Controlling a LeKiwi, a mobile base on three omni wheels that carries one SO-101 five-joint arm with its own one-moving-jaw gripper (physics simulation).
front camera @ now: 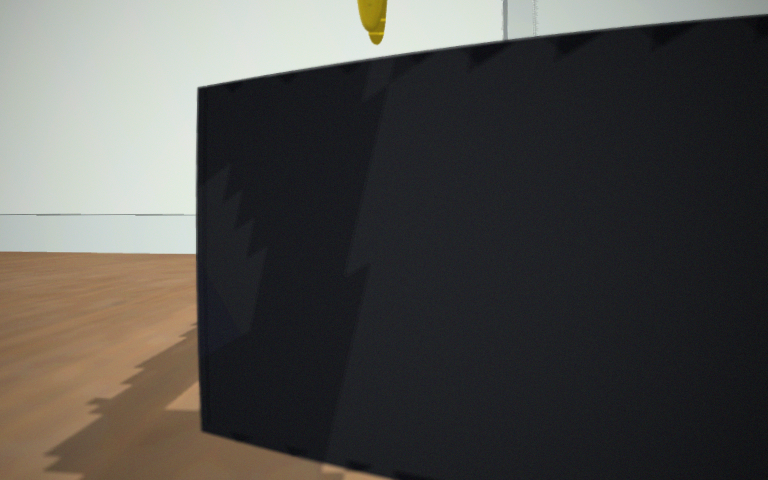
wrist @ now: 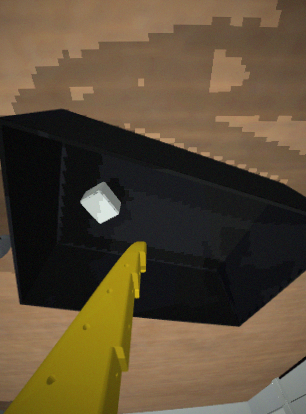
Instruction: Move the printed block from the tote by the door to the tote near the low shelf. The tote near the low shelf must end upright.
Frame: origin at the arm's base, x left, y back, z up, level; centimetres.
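Seen in the pictures: hand at its tool point: (front camera: 370, 23) (wrist: 146, 252).
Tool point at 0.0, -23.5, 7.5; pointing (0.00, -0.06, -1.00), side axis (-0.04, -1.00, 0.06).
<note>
Pixels of each thing's top centre, then the offset from my tool point to it, as dx, dy, dz. Level surfaces: height alone.
- black tote at its top centre: (front camera: 539, 161) (wrist: 173, 270) -9.8, -2.3, -6.4
- printed block at its top centre: (wrist: 99, 208) -5.9, +5.7, -13.2
- Wooden floor at its surface level: dz -16.4
A black tote (front camera: 509, 237) (wrist: 175, 159) stands upright on the floor, its outer wall filling much of the front view. Which tote it is cannot be told. The printed block (wrist: 101, 204), a small whitish cube, lies inside on the tote's floor, left of centre in the wrist view. My gripper (front camera: 376, 38) (wrist: 141, 247) is open and empty. One notched yellow jaw shows in the wrist view, and the moving jaw is out of the picture. The jaw tip is drawn over the tote's interior, below and right of the block, apart from it. A second tote does not show.
Wooden floor (front camera: 84, 305) (wrist: 165, 365) lies around the tote, with jagged shadows. A pale wall (front camera: 101, 130) with a baseboard (front camera: 96, 233) stands behind. A pale structure (wrist: 295, 387) shows at the lower right of the wrist view, and a small grey thing (wrist: 4, 245) at its left edge.
</note>
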